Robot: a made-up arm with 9 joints. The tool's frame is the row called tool.
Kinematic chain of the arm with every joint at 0, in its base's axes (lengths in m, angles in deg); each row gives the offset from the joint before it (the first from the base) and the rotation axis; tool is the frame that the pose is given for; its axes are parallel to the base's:
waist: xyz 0 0 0.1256 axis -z
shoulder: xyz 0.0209 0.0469 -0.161 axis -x
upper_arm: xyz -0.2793 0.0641 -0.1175 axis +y
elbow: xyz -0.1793 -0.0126 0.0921 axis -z
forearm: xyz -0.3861 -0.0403 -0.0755 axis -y
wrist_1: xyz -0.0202 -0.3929 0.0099 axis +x
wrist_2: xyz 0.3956 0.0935 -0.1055 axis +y
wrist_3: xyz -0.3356 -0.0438 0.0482 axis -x
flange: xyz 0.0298 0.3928 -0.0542 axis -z
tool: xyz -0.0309 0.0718 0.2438
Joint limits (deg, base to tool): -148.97..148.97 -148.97..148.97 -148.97..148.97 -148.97..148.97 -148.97..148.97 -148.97..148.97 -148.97..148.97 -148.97..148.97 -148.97..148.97
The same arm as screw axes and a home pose.
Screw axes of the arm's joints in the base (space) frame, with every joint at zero. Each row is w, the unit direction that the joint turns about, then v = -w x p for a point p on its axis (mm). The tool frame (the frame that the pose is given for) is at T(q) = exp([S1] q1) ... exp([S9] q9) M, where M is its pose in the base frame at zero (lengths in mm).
S1: w 0 0 -1 v 0.0 0.0 0.0
S2: w -1 0 0 v 0.0 35.4 46.9
S3: w 0 1 0 v 152.9 0.0 -258.4
S4: w 0 0 -1 v -98.4 -437.7 0.0
S5: w 0 -1 0 v -136.3 0.0 823.8
S6: w 1 0 0 v 0.0 -126.4 334.8
S7: w 0 1 0 v 231.9 0.0 -448.4
S8: w -1 0 0 v 0.0 183.7 -285.1
S9: w 0 0 -1 v -107.7 -754.2 0.0
M =
1 0 0 -785.1
0 1 0 179.5
0 0 1 5.9
0 0 0 1
Joint limits (deg, base to tool): -148.97..148.97 -148.97..148.97 -148.97..148.97 -148.97..148.97 -148.97..148.97 -148.97..148.97 -148.97..148.97 -148.97..148.97 -148.97..148.97

